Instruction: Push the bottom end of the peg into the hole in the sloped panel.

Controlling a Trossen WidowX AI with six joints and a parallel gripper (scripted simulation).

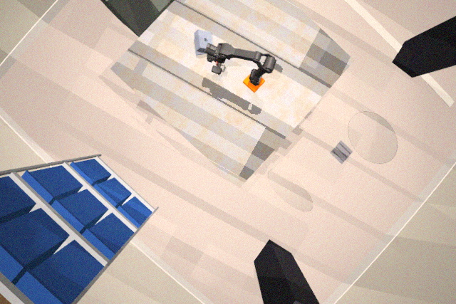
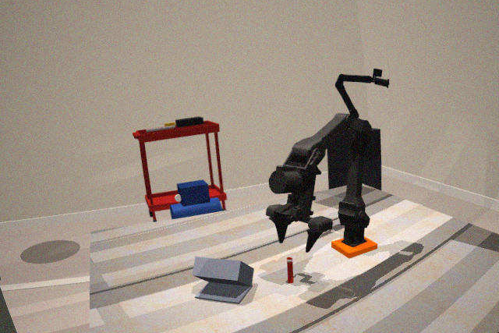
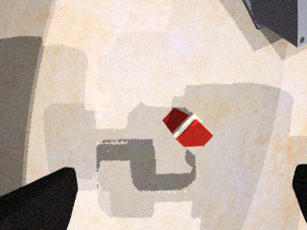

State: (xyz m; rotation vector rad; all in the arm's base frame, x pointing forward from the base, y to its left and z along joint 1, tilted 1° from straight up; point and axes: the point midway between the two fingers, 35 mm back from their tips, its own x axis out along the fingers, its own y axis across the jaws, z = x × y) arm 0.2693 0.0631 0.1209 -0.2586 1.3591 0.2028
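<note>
Right now the red square peg is 10 mm ahead of my gripper tip and 50 mm below it. Round my gripper tip: sloped panel 180 mm ahead, 80 mm to the right, 50 mm below.
</note>
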